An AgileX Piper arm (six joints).
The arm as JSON. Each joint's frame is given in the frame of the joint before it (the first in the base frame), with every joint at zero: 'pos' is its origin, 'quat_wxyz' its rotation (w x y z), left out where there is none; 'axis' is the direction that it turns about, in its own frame. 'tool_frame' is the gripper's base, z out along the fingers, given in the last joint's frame.
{
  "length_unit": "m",
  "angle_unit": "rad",
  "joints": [
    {
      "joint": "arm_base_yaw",
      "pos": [
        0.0,
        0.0,
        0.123
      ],
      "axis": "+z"
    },
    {
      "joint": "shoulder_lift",
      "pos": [
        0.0,
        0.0,
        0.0
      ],
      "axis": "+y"
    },
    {
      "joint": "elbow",
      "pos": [
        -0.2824,
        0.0,
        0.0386
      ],
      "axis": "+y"
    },
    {
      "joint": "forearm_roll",
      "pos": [
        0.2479,
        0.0,
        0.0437
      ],
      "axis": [
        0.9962,
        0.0,
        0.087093
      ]
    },
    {
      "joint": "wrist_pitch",
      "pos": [
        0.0,
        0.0,
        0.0
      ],
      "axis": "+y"
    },
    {
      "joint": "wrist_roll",
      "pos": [
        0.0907,
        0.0,
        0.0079
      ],
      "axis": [
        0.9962,
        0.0,
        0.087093
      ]
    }
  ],
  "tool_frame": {
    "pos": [
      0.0,
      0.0,
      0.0
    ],
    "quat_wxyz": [
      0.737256,
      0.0,
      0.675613,
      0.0
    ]
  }
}
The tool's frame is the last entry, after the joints.
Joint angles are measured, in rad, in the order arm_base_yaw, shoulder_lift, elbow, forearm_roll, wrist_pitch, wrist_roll. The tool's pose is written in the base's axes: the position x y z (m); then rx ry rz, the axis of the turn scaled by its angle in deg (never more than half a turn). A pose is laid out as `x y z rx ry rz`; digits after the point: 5 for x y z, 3 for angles.
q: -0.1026, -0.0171, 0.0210, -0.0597, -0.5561, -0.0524
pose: 0.03823 -0.00105 0.25372 -1.689 53.481 -10.078
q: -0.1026, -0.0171, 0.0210, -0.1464, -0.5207, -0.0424
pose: 0.04051 0.00247 0.25070 -5.703 55.589 -12.323
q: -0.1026, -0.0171, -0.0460, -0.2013, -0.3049, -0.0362
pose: 0.04383 0.00098 0.25547 -7.128 64.116 -15.000
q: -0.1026, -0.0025, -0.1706, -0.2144, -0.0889, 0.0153
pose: 0.03975 -0.00237 0.27758 -4.309 70.196 -14.365
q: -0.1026, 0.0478, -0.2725, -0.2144, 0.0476, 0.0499
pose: 0.03925 -0.00497 0.29674 -1.816 74.980 -13.428
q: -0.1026, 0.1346, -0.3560, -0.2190, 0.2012, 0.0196
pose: 0.04732 -0.00885 0.30636 -1.843 83.899 -15.723
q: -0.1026, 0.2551, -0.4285, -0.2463, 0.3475, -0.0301
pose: 0.06247 -0.01404 0.31040 -3.928 94.979 -19.835
